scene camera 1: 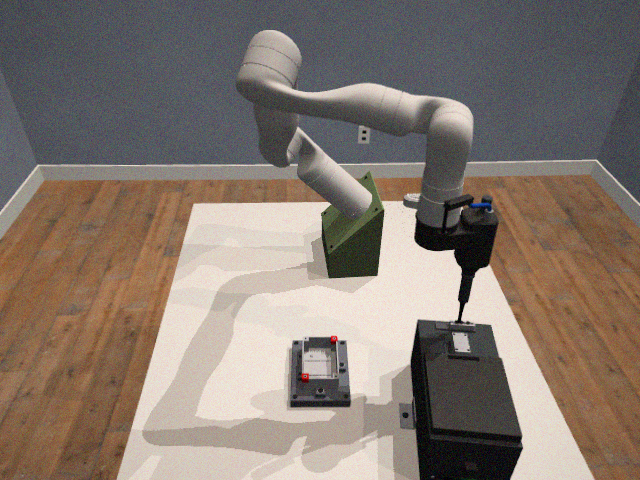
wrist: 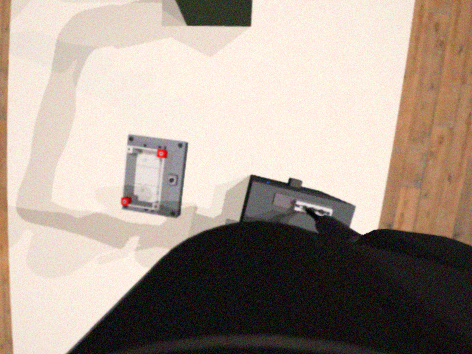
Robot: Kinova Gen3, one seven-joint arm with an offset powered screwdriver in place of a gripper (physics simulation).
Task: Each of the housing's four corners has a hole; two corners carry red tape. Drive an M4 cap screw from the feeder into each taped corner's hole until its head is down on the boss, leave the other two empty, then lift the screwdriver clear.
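Frame: origin at the arm's base, x right, y ahead, z up, level; centimetres.
Seen in the pictures: hand, its tool point: (scene camera 1: pixel 458 322) (wrist: pixel 307 210); arm's base, origin of its link: (scene camera 1: pixel 359 205).
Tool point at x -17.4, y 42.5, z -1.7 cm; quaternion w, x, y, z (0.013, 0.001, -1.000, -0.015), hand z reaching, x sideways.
Note:
Offsets run from my tool point to a thing's middle. "spot": to the spot under its first point. Level surfaces: height alone.
My screwdriver @(dx +0.1, dy -0.1, dz +3.2 cm) (scene camera 1: pixel 459 321) (wrist: pixel 308 209) points down, its bit tip at the light metal pick-up strip @(dx -0.8, dy -0.2, dz -0.7 cm) (scene camera 1: pixel 467 327) (wrist: pixel 326 209) on top of the black feeder @(dx +1.8, dy +12.1, dz -7.9 cm) (scene camera 1: pixel 473 397) (wrist: pixel 262 197). Whether the tip touches the strip or carries a screw is too small to tell. The light housing @(dx +29.2, dy +0.2, dz -12.1 cm) (scene camera 1: pixel 337 357) (wrist: pixel 161 175) sits in a dark grey fixture @(dx +29.2, dy +0.2, dz -14.7 cm) (scene camera 1: pixel 336 400) (wrist: pixel 177 165), left of the feeder. Red tape marks its far right corner @(spot: dx +26.1, dy -4.7, dz -10.1 cm) (scene camera 1: pixel 333 339) (wrist: pixel 161 153) and near left corner @(spot: dx +32.6, dy +5.8, dz -10.2 cm) (scene camera 1: pixel 305 377) (wrist: pixel 125 201). Small marks show at the taped corners; whether they are holes or screw heads is unclear.
The green wedge-shaped arm base (scene camera 1: pixel 356 258) (wrist: pixel 220 12) stands behind the housing. A small grey tab @(spot: dx +11.4, dy +12.7, dz -16.3 cm) (scene camera 1: pixel 406 422) with a dark hole lies at the feeder's left side. The feeder's raised rear housing @(spot: dx +1.7, dy +17.6, dz +0.2 cm) (scene camera 1: pixel 473 392) is taller than its pick-up end. The white table @(dz -16.6 cm) (scene camera 1: pixel 248 330) (wrist: pixel 300 100) carries arm shadows.

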